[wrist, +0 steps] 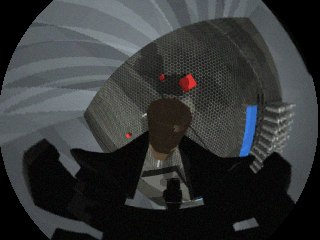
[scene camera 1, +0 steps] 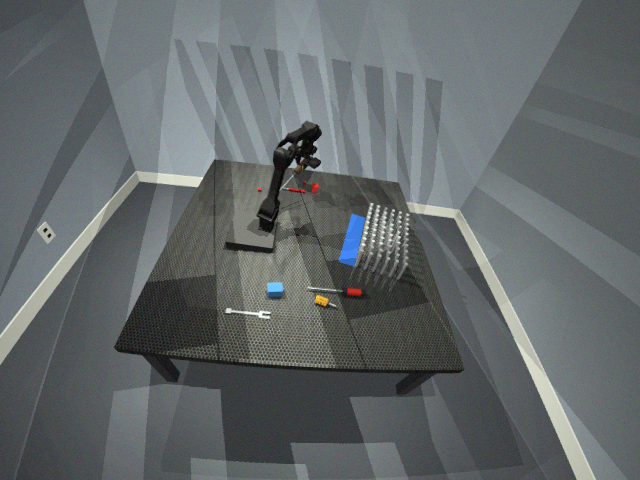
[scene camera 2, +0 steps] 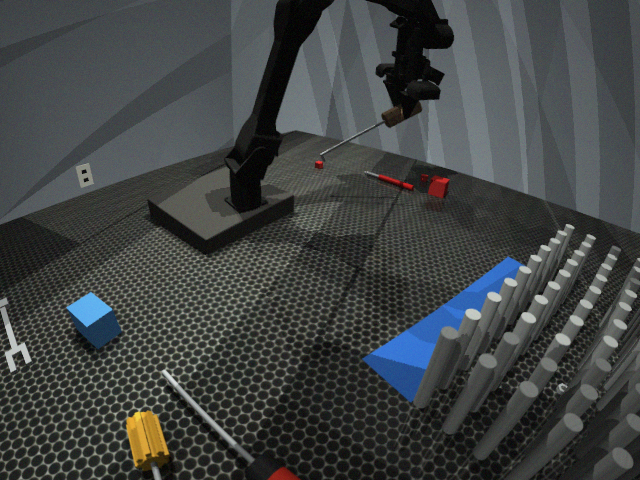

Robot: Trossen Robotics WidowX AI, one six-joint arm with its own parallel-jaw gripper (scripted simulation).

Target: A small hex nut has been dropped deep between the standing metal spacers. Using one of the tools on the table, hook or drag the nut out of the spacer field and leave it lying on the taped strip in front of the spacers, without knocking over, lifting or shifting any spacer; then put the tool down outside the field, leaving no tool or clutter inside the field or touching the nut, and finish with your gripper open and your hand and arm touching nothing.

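Note:
In scene camera 2 I can see a blue cube (scene camera 2: pixel 96 321), along with a blue taped strip (scene camera 2: pixel 402 362) and my own gripper (scene camera 2: pixel 401 115). The wrist view has my gripper (wrist: pixel 164 134) too. And in scene camera 1 there is the blue taped strip (scene camera 1: pixel 349 252).

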